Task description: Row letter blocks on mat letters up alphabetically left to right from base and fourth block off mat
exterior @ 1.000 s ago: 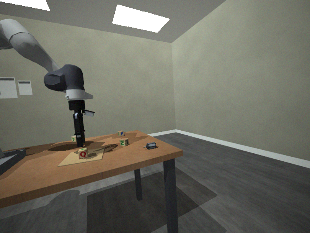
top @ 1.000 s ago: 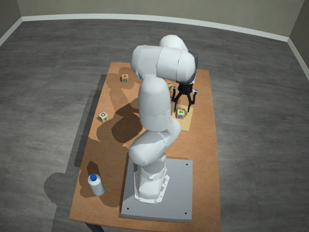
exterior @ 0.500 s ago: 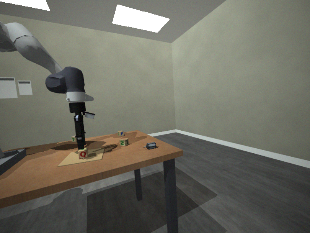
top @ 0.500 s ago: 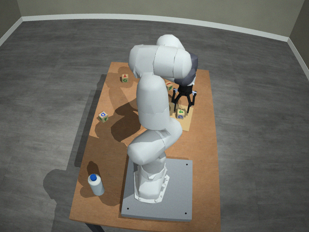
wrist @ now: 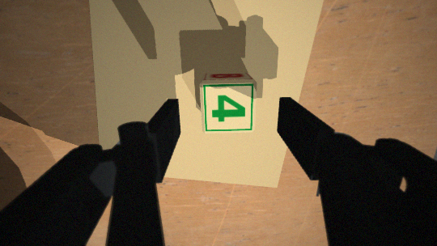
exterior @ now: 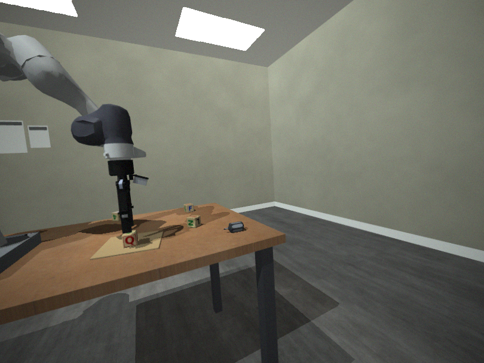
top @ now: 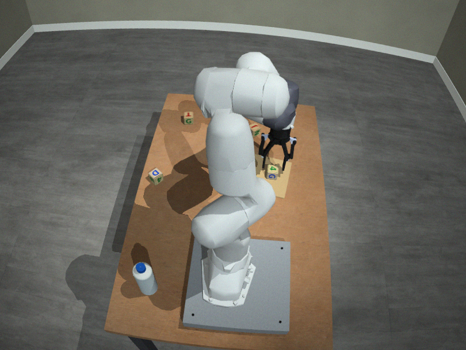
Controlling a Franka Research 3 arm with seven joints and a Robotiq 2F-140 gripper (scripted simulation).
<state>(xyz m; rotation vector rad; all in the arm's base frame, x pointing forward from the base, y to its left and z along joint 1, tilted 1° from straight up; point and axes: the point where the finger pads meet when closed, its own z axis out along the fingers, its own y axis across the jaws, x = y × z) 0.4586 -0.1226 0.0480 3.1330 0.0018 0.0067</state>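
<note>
My gripper is now 60 mm above the block. The rest, counted from my hand: tan mat (30 mm to the left, 90 mm below); small dark object (370 mm ahead, 70 mm to the right, 70 mm below).
</note>
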